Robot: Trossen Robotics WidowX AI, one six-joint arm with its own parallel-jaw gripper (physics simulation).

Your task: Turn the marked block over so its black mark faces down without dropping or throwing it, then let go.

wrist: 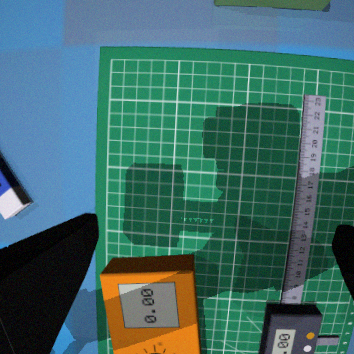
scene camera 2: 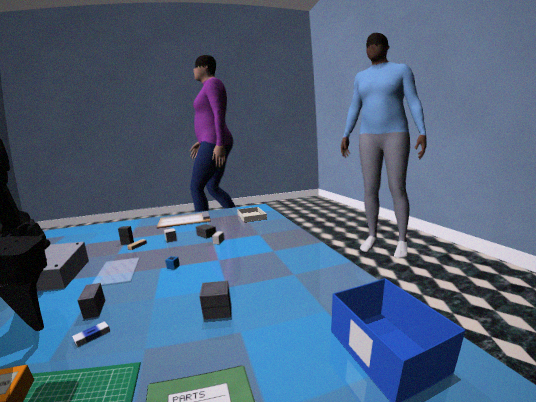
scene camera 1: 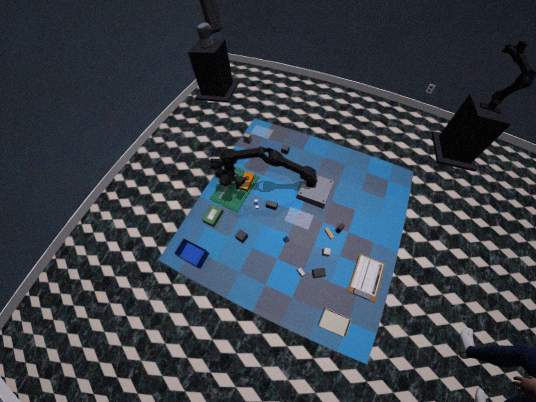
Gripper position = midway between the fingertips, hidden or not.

Observation:
My gripper (wrist: pixel 216 231) is open and holds nothing. Also in view: a blue bin (scene camera 2: pixel 399 341), a green cutting mat (scene camera 2: pixel 124 375) and a caliper (wrist: pixel 289 319).
The green cutting mat also shows in the wrist view (wrist: pixel 196 152).

